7 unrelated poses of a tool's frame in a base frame.
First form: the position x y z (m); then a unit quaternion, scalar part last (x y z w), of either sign.
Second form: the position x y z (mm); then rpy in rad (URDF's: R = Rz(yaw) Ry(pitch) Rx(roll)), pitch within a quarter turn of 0, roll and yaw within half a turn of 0. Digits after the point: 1 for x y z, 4 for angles.
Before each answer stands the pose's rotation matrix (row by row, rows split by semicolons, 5 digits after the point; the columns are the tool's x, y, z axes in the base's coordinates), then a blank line. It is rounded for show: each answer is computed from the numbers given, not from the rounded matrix.
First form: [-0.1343, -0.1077, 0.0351, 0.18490, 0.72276, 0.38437, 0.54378]
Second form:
-0.34024 -0.15075 0.92818; 0.68530 0.63615 0.35452; -0.64390 0.75670 -0.11313

[-134.3, -107.7, 35.1, 1.7192, 0.6996, 2.0316]
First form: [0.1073, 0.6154, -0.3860, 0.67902, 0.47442, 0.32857, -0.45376]
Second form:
0.33393 0.94247 0.01567; 0.34610 -0.13805 0.92799; 0.87676 -0.30446 -0.37229

[107.3, 615.4, -386.0, -2.4561, -1.0691, 0.8033]
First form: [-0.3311, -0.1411, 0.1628, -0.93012, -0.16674, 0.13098, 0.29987]
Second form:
0.91008 0.23162 -0.34365; 0.38873 -0.76455 0.51415; -0.14365 -0.60151 -0.78585

[-331.1, -141.1, 162.8, -2.4883, 0.1442, 0.4037]
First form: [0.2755, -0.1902, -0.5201, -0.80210, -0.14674, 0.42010, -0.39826]
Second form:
0.60396 0.57002 -0.55705; -0.09922 -0.63971 -0.76219; -0.79081 0.51560 -0.32980

[275.5, -190.2, -520.1, 2.1399, 0.9121, -0.1628]
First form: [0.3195, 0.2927, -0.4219, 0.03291, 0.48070, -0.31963, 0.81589]
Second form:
0.33353 0.55321 0.76336; -0.48993 0.79351 -0.36100; -0.80544 -0.25359 0.53569

[319.5, 292.7, -421.9, -0.4421, 0.9364, -0.9731]
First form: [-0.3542, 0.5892, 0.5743, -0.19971, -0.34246, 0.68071, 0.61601]
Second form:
-0.16129 -0.70186 -0.69381; 0.97544 -0.00650 -0.22019; 0.15003 -0.71228 0.68567

[-354.2, 589.2, 574.3, -0.8044, -0.1506, 1.7347]
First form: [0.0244, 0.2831, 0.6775, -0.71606, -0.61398, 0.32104, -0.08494]
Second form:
0.03992 0.93384 -0.35547; 0.82476 -0.23162 -0.51587; -0.56407 -0.27258 -0.77944

[24.4, 283.1, 677.5, -2.8052, 0.5993, 1.5224]
